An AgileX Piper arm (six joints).
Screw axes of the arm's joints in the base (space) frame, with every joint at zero. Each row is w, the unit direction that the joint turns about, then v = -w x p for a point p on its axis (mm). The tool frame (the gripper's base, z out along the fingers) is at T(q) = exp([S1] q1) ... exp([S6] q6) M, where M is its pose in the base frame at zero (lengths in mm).
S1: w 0 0 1 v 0 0 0
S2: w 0 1 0 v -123 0 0
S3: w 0 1 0 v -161.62 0 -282.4
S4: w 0.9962 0 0.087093 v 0 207.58 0
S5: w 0 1 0 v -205.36 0 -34.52
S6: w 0.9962 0 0.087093 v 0 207.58 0
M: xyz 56.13 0 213.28 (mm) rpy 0 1.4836 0 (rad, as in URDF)
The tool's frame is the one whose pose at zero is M.
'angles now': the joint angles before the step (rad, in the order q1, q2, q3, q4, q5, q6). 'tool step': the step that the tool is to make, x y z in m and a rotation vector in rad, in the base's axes. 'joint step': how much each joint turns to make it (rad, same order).
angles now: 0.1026, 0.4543, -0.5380, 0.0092, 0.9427, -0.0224
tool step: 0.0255, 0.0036, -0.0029, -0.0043, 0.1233, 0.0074
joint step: -0.0011, 0.1581, -0.0337, 0.0147, -0.0012, -0.0094
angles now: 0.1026, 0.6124, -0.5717, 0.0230, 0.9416, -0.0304
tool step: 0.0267, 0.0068, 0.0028, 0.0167, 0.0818, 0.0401
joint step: 0.0005, 0.1496, -0.0620, 0.0543, -0.0060, -0.0494
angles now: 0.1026, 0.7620, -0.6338, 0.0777, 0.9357, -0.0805
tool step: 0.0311, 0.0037, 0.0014, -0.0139, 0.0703, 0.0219
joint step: -0.0004, 0.1561, -0.0765, 0.0081, -0.0064, -0.0278
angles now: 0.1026, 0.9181, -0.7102, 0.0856, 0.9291, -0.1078
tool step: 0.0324, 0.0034, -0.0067, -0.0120, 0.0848, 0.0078
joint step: 0.0000, 0.1599, -0.0708, 0.0011, -0.0029, -0.0093
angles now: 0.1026, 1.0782, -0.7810, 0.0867, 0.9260, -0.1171
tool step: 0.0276, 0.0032, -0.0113, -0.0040, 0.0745, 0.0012
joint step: 0.0000, 0.1364, -0.0569, 0.0051, -0.0048, -0.0031
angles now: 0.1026, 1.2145, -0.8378, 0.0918, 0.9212, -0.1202
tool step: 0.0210, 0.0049, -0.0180, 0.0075, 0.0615, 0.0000
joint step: 0.0073, 0.1139, -0.0254, 0.0160, -0.0282, -0.0006
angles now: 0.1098, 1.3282, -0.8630, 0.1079, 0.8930, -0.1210
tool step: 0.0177, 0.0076, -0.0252, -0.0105, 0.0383, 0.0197
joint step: 0.0243, 0.1101, -0.0012, -0.0026, -0.0699, -0.0011
